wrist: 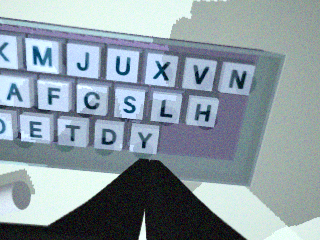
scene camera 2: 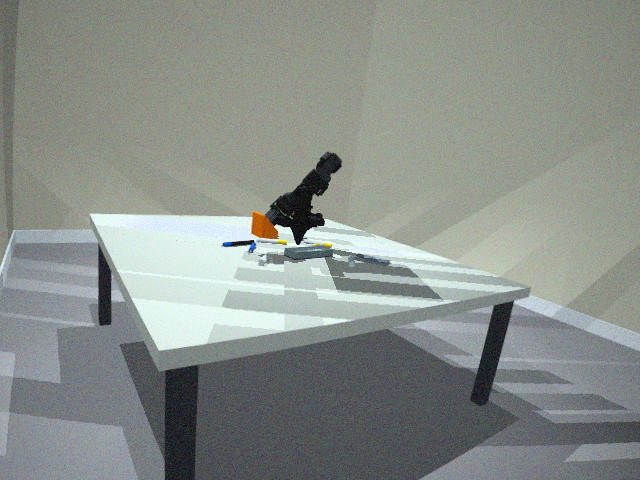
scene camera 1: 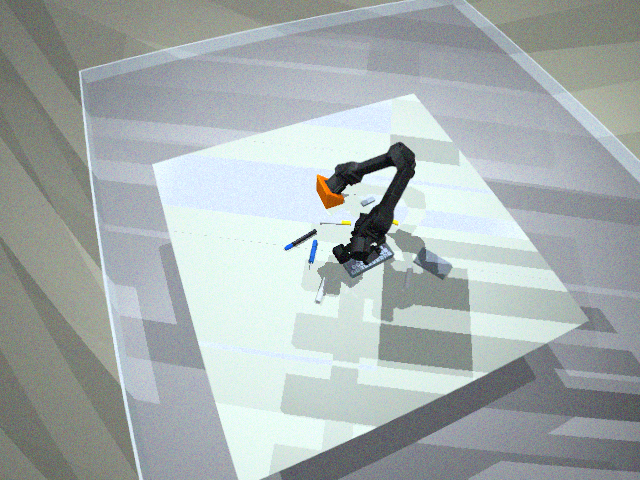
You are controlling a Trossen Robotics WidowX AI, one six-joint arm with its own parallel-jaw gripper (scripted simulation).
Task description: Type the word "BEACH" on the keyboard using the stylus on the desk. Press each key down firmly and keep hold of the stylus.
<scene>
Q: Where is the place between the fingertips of my gripper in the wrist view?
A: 148,169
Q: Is my gripper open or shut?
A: Shut.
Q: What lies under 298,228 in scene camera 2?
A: My gripper.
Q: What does my gripper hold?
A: Nothing.
</scene>
